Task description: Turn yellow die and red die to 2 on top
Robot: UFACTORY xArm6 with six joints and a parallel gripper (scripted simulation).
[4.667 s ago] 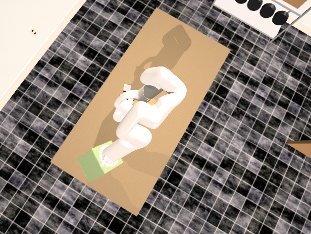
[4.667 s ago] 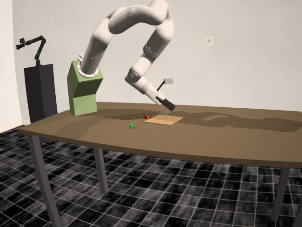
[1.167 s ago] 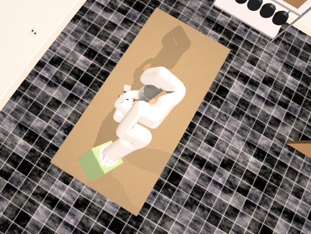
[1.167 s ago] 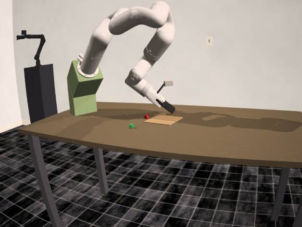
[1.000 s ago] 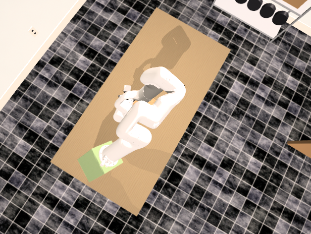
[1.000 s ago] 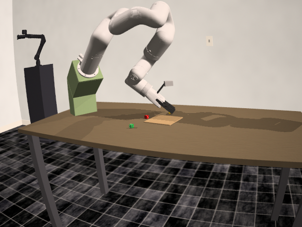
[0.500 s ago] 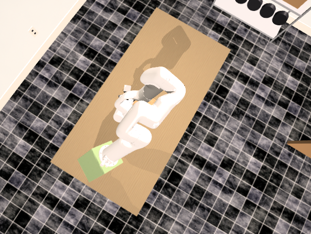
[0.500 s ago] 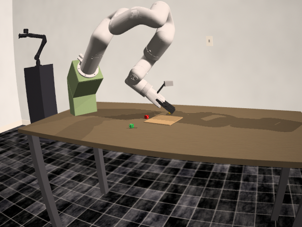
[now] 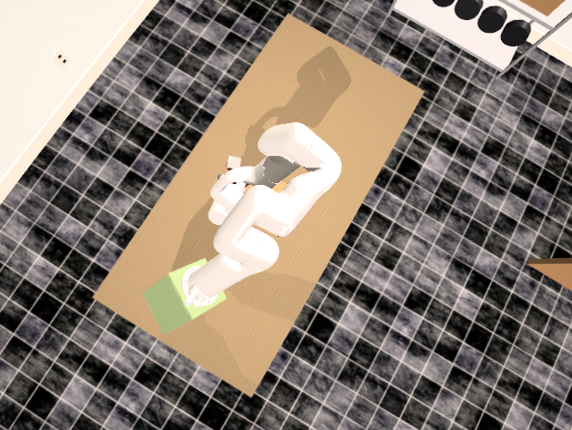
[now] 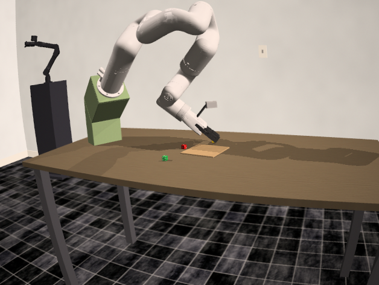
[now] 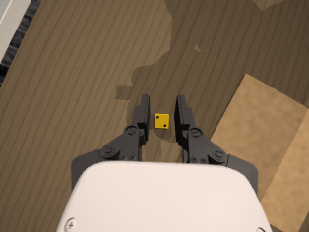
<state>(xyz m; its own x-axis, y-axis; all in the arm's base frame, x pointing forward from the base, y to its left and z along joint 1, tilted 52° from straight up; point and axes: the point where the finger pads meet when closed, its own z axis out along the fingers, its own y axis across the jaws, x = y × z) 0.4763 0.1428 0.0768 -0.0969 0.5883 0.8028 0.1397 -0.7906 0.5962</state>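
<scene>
My hand is 2 cm above the yellow die. The rest, counted from my hand: red die: 10 cm behind, 11 cm to the right, 2 cm below; green die: 13 cm behind, 27 cm to the right, 2 cm below; tan mat: 1 cm behind, 13 cm to the right, 2 cm below.
</scene>
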